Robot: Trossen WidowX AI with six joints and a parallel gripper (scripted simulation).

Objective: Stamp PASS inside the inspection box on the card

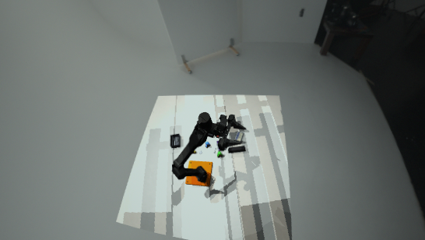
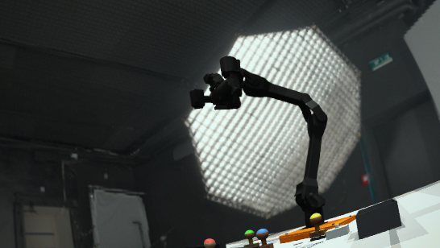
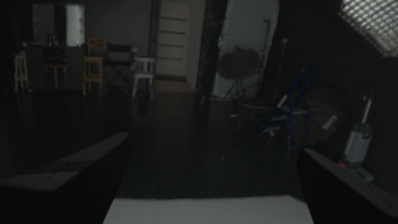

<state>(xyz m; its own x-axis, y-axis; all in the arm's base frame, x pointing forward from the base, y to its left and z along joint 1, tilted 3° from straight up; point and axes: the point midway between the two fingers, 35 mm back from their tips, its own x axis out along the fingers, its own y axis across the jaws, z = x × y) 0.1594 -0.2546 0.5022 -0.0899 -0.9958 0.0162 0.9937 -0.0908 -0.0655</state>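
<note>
The green-knobbed stamp is 70 mm ahead of my gripper tip, 190 mm to the left of it and 520 mm below it. From my gripper tip the other things lie so: grey bolt (100 mm ahead, 240 mm to the left, 530 mm below); black block (150 mm ahead, 70 mm to the left, 520 mm below); purple ink pad (160 mm ahead, 210 mm to the left, 530 mm below).
</note>
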